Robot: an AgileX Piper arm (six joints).
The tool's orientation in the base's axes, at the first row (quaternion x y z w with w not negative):
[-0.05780 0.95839 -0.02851 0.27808]
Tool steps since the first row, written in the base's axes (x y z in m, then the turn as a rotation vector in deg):
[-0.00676 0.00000 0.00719 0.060 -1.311 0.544]
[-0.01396 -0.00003 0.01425 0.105 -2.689 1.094]
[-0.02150 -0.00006 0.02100 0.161 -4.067 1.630]
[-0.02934 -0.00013 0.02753 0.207 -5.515 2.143]
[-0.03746 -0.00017 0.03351 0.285 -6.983 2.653]
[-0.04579 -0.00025 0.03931 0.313 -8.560 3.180]
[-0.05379 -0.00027 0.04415 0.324 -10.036 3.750]
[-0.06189 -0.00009 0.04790 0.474 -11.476 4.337]
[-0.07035 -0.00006 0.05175 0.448 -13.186 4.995]
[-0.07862 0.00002 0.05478 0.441 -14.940 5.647]
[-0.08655 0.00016 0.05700 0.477 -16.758 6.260]
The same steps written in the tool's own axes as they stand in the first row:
[0.00186 0.00002 -0.00969 -0.172 -1.353 -0.397]
[0.00416 0.00006 -0.01951 -0.327 -2.772 -0.806]
[0.00691 0.00016 -0.02925 -0.483 -4.190 -1.197]
[0.01004 0.00027 -0.03896 -0.610 -5.675 -1.573]
[0.01369 0.00048 -0.04836 -0.760 -7.182 -1.928]
[0.01761 0.00069 -0.05772 -0.863 -8.795 -2.323]
[0.02176 0.00101 -0.06609 -0.987 -10.309 -2.764]
[0.02654 0.00163 -0.07360 -1.242 -11.802 -3.147]
[0.03159 0.00213 -0.08139 -1.352 -13.553 -3.677]
[0.03691 0.00273 -0.08838 -1.469 -15.348 -4.192]
[0.04237 0.00343 -0.09451 -1.594 -17.207 -4.649]

